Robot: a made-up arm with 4 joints.
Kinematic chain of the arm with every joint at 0, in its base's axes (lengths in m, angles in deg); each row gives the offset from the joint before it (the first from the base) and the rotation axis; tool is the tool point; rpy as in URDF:
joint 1: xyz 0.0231 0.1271 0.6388 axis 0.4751 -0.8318 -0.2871
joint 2: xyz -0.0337 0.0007 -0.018 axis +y
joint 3: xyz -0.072 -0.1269 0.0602 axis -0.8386 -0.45 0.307
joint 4: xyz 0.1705 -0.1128 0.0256 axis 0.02 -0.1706 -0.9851
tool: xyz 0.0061 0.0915 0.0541 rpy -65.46 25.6 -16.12
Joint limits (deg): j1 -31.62..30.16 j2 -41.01..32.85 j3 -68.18..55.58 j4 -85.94..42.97
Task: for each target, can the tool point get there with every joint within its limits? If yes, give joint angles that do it. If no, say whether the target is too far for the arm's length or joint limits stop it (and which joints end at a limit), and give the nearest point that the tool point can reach.
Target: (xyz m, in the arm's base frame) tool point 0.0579 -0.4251 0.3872
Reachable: no: too far | nearest point 0.0452 -0.1210 0.5271 | short by 0.335 m
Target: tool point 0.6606 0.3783 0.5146
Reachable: no: too far | nearest point 0.2214 0.1381 0.6554 | short by 0.520 m
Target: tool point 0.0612 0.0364 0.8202
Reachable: yes | joints -18.79 -27.16 12.77 0.59
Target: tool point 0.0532 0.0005 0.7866
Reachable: yes | joints 6.37 -5.67 13.43 1.58
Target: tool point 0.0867 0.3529 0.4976
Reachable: no: joint limits stop it (at a limit: joint 1, joint 2, joint 3) | nearest point 0.1854 0.1614 0.6659 | short by 0.273 m
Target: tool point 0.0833 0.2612 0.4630
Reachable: no: joint limits stop it (at a limit: joint 1, joint 2, joint 3) | nearest point 0.1827 0.1608 0.6668 | short by 0.248 m
